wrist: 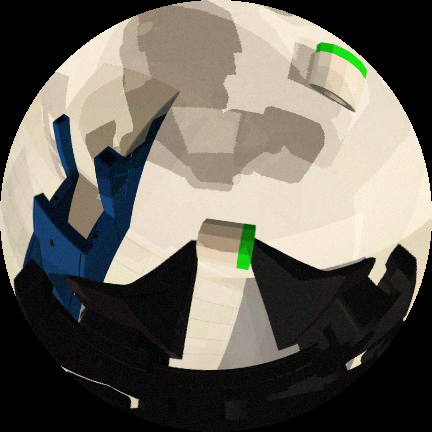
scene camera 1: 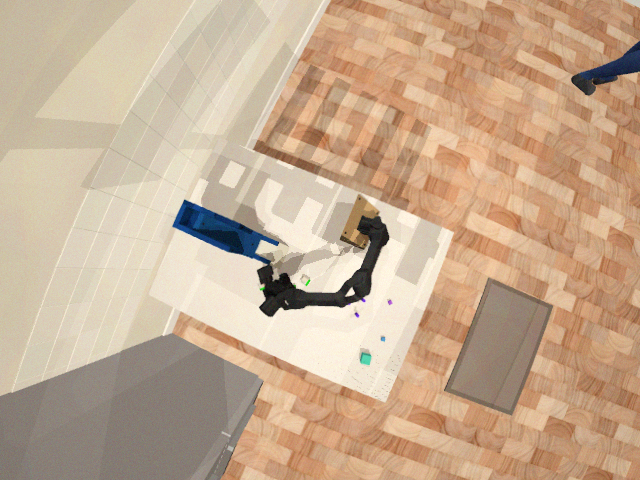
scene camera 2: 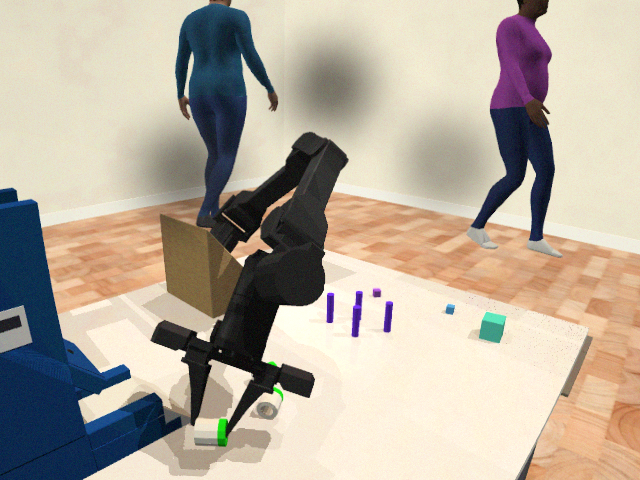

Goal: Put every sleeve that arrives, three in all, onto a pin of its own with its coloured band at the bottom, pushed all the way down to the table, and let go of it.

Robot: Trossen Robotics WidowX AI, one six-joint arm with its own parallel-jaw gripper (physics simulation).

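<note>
My gripper (scene camera 2: pixel 210 430) (wrist: pixel 222 244) is shut on a white sleeve (scene camera 2: pixel 205 432) (wrist: pixel 218 245) with a green band. The sleeve is held lengthwise between the fingertips, lying level a little above the table, its band at the right finger in the wrist view. A second white sleeve (scene camera 1: pixel 305 279) (scene camera 2: pixel 267 407) (wrist: pixel 337 79) with a green band lies on its side on the table, apart from the gripper. A third sleeve's green band (scene camera 2: pixel 271 364) shows behind the gripper; the rest is hidden. Several upright purple pins (scene camera 2: pixel 355 321) stand bare further along the table.
A blue chute (scene camera 1: pixel 222 235) (scene camera 2: pixel 124 426) (wrist: pixel 117 200) stands close beside the gripper. A brown wedge-shaped block (scene camera 1: pixel 354 222) (scene camera 2: pixel 188 268) stands near the arm's base. A teal cube (scene camera 1: pixel 365 358) (scene camera 2: pixel 492 327), a small blue cube (scene camera 1: pixel 383 338) (scene camera 2: pixel 450 308) and a small purple cube (scene camera 1: pixel 389 301) (scene camera 2: pixel 376 292) lie beyond the pins.
</note>
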